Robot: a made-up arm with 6 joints.
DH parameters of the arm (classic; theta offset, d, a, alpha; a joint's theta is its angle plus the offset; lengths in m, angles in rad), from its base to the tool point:
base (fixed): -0.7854 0 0.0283 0
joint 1: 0.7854 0.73 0 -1.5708
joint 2: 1.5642 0 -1.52 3.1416
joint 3: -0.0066 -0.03 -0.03 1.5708
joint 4: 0 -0.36 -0.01 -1.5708
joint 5: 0 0.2 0.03 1.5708
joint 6: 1.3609 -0.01 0 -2.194
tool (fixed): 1.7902 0 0 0
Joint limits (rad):
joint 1: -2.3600..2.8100
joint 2: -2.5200..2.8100
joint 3: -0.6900..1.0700
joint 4: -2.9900..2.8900
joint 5: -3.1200..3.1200
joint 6: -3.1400..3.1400
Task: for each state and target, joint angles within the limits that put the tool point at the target. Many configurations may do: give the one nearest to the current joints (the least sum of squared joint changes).
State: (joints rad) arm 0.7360 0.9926 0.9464 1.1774 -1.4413 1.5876
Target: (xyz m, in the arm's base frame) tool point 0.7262 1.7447 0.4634
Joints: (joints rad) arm 1.2012 1.7005 0.9072 1.3368 -1.4074 1.5876
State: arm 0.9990 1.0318 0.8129 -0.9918 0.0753 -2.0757
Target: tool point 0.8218 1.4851 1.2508
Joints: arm 1.1202 1.0964 0.9974 -0.9770 0.0956 -2.0757
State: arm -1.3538 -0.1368 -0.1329 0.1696 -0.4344 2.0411
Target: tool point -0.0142 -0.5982 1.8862
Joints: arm -1.3529 0.2607 -0.6900 -0.2511 -0.3821 2.0411
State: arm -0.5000 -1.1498 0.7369 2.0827 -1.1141 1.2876
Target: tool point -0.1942 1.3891 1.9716
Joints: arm -1.3210 -0.9270 0.6429 2.2154 -1.1331 1.2876
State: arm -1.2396 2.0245 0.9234 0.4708 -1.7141 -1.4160
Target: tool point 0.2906 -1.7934 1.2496
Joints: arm -1.3361 1.2503 0.9929 0.4381 -1.7153 -1.4160
